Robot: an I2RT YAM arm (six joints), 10 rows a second.
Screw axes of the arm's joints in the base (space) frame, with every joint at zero. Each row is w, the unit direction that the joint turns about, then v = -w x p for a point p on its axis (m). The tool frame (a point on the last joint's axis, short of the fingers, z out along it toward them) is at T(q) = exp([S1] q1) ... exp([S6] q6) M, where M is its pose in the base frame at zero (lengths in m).
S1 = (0, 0, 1, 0.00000, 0.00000, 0.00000)
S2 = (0, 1, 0, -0.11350, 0.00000, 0.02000)
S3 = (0, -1, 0, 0.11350, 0.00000, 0.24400)
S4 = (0, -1, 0, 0.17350, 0.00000, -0.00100)
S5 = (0, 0, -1, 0.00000, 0.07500, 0.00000)
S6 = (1, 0, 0, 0.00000, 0.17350, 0.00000)
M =
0 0 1 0.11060
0 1 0 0.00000
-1 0 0 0.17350
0 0 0 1
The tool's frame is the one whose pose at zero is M.
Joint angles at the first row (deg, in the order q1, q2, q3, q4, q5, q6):
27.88 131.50 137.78 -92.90 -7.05 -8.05
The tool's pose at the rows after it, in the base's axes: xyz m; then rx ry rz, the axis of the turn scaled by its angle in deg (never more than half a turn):
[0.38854 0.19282 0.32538 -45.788 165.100 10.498]
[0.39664 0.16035 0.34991 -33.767 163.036 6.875]
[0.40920 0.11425 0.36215 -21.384 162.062 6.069]
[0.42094 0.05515 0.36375 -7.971 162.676 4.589]
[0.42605 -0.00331 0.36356 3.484 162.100 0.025]
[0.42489 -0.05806 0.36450 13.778 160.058 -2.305]
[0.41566 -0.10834 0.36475 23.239 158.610 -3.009]
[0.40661 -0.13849 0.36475 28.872 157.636 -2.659]
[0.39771 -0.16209 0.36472 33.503 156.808 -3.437]
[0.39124 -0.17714 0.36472 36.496 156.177 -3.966]
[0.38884 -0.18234 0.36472 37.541 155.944 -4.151]
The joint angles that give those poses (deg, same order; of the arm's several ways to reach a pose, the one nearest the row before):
25.96 131.50 146.69 -95.68 -5.34 -4.60
21.82 131.50 152.84 -97.34 -2.26 -1.30
15.44 131.28 155.48 -97.34 -1.89 0.69
7.31 131.29 155.88 -97.32 -1.83 1.98
-0.43 131.33 155.80 -96.62 0.23 2.00
-7.73 131.33 155.81 -95.09 0.67 2.00
-14.61 131.33 155.81 -94.70 -0.03 2.07
-18.89 131.33 155.81 -94.70 -1.04 2.04
-22.26 131.33 155.81 -94.74 -1.06 2.04
-24.45 131.33 155.81 -94.74 -1.06 2.04
-25.21 131.33 155.80 -94.74 -1.06 2.04

